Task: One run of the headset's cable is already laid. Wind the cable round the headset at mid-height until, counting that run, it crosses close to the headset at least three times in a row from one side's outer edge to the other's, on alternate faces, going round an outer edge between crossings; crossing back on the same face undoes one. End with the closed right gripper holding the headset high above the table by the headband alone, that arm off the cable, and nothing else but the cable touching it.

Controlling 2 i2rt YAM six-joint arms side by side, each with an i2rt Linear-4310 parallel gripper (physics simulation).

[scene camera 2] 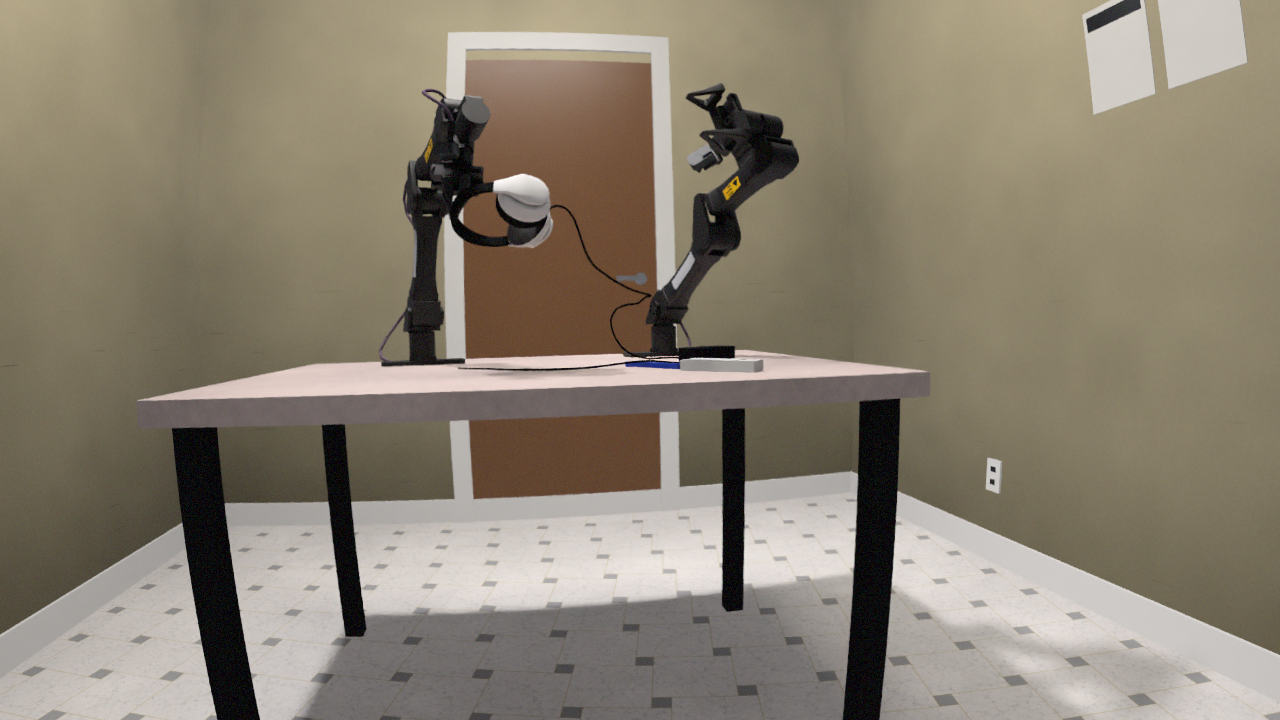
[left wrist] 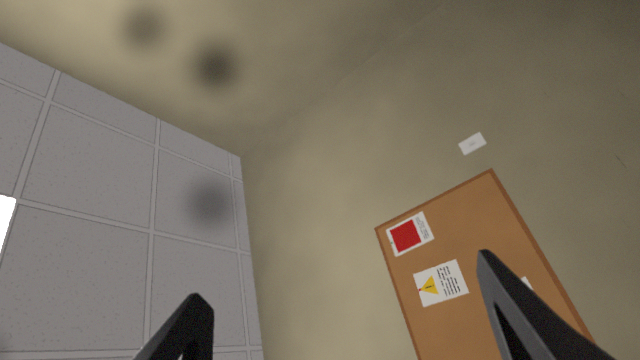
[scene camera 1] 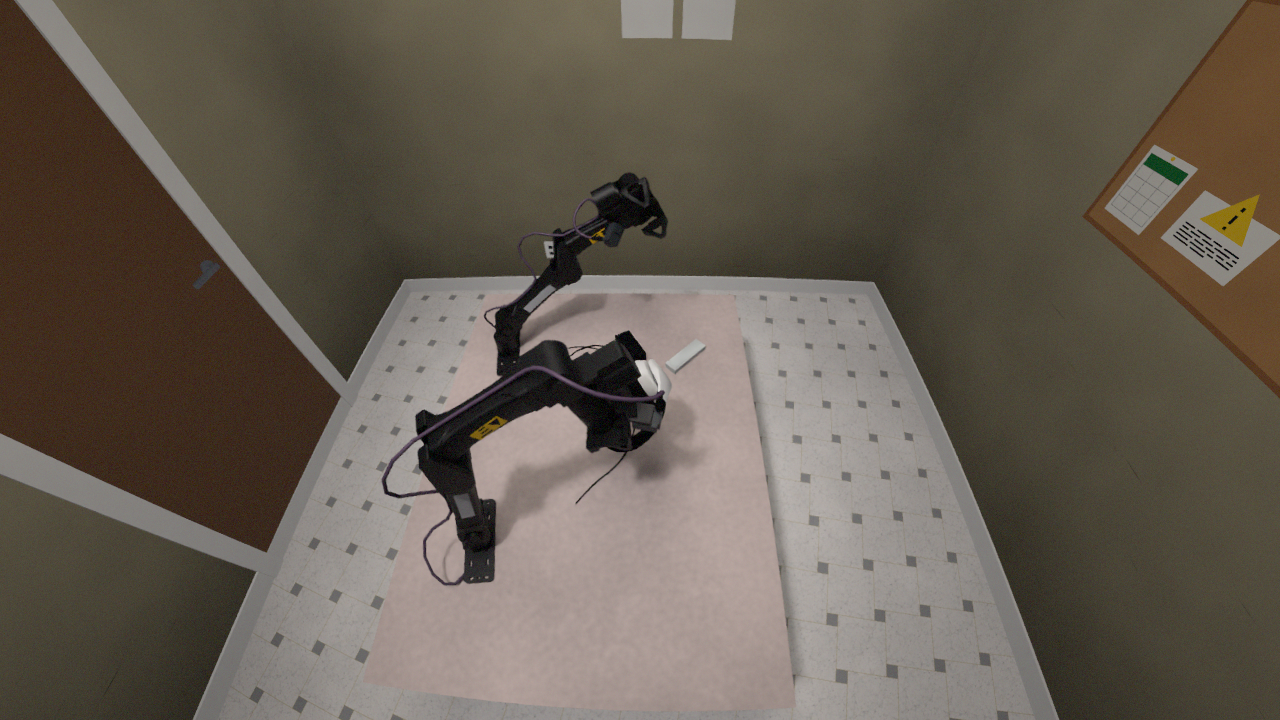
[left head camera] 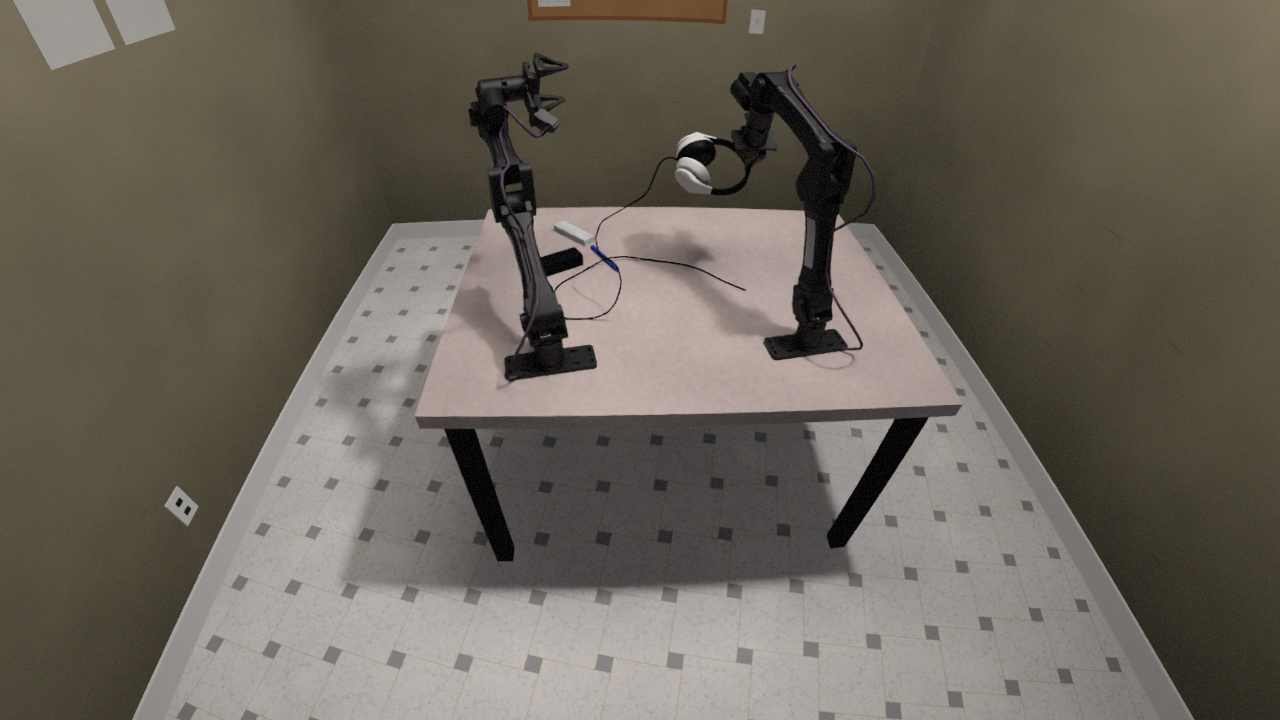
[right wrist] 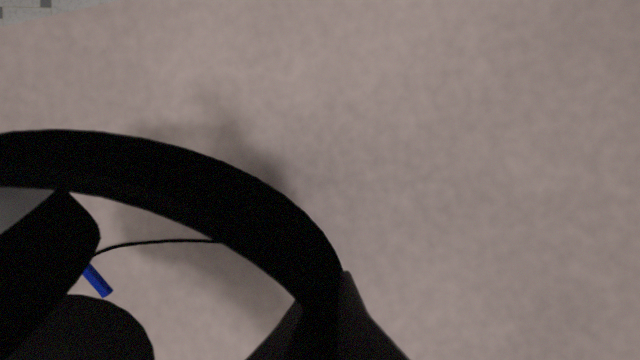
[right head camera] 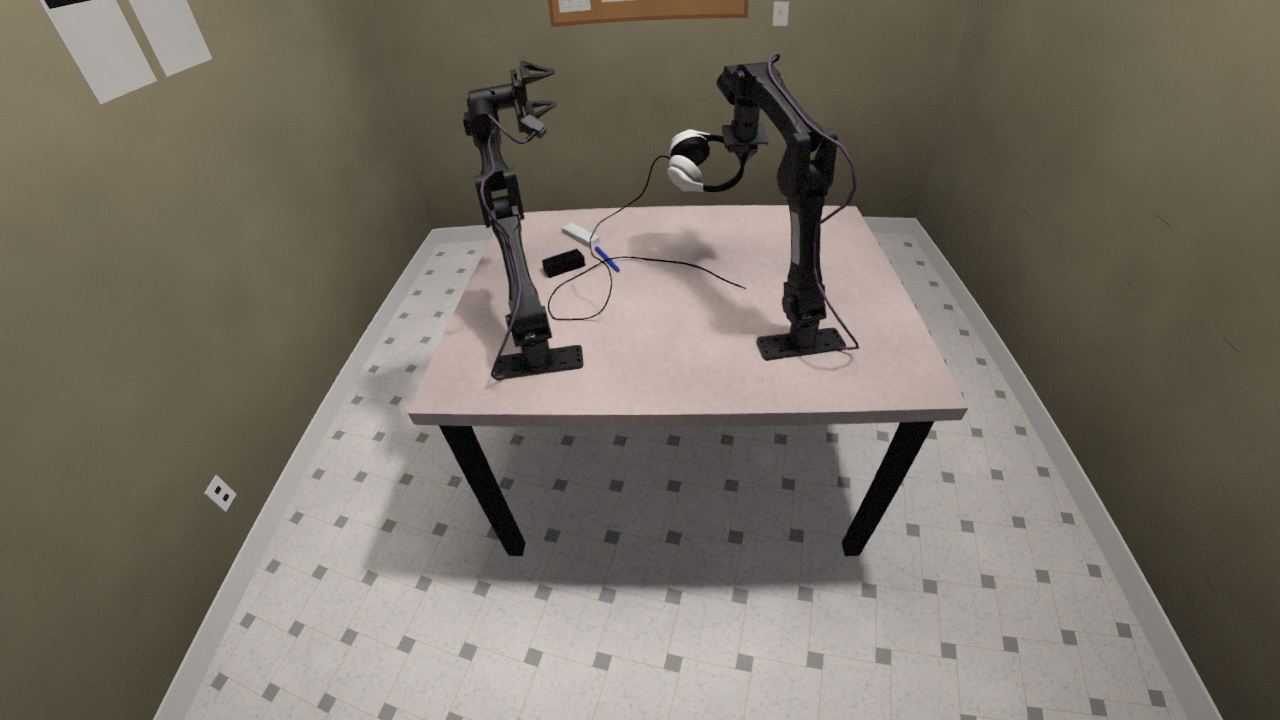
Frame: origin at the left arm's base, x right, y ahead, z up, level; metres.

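Seen in the pictures: left gripper, fingertip midpoint: [scene camera 2: 693,114] [left wrist: 331,283] [scene camera 1: 655,222] [left head camera: 566,82] [right head camera: 555,87]; right gripper, fingertip midpoint: [scene camera 2: 453,218] [scene camera 1: 629,446] [left head camera: 747,167] [right wrist: 333,287] [right head camera: 742,162]; left arm's base at its link origin: [scene camera 2: 664,355] [scene camera 1: 509,350] [left head camera: 550,363] [right head camera: 539,363]; right arm's base at its link origin: [scene camera 2: 423,364] [scene camera 1: 481,540] [left head camera: 805,345] [right head camera: 800,345].
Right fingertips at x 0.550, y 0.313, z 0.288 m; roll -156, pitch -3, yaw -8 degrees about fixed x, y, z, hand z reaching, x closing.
Offsets run from my right fingertips to a thing's top centre. Level surfaces: height alone.
The headset @(dx -0.089, dy +0.013, dz +0.071 m) [left head camera: 691,174] [right head camera: 685,171] [scene camera 1: 657,380] [scene camera 2: 521,197] hangs high above the table, white ear cups to the left of the black headband in both head views. My right gripper [left head camera: 753,156] [right head camera: 744,152] [right wrist: 333,287] is shut on the headband. The thin black cable [left head camera: 657,259] [right head camera: 657,259] [scene camera 2: 582,240] [right wrist: 165,240] droops from the ear cups to the table, loops there and ends loose; no turn round the headset can be made out. My left gripper [left head camera: 565,82] [right head camera: 554,88] [left wrist: 331,283] is open and empty, high up, apart from headset and cable.
A white box @(dx -0.422, dy +0.232, dz -0.268 m) [left head camera: 573,232] [right head camera: 580,234] [scene camera 1: 685,355], a black box @(dx -0.478, dy +0.069, dz -0.253 m) [left head camera: 563,262] [right head camera: 563,263] [scene camera 2: 707,351] and a blue pen @(dx -0.356, dy +0.080, dz -0.278 m) [left head camera: 605,258] [right head camera: 606,258] [right wrist: 97,281] lie on the table @(dz -0.288 m) [left head camera: 689,376] near the left arm's side. The cable passes over the pen.
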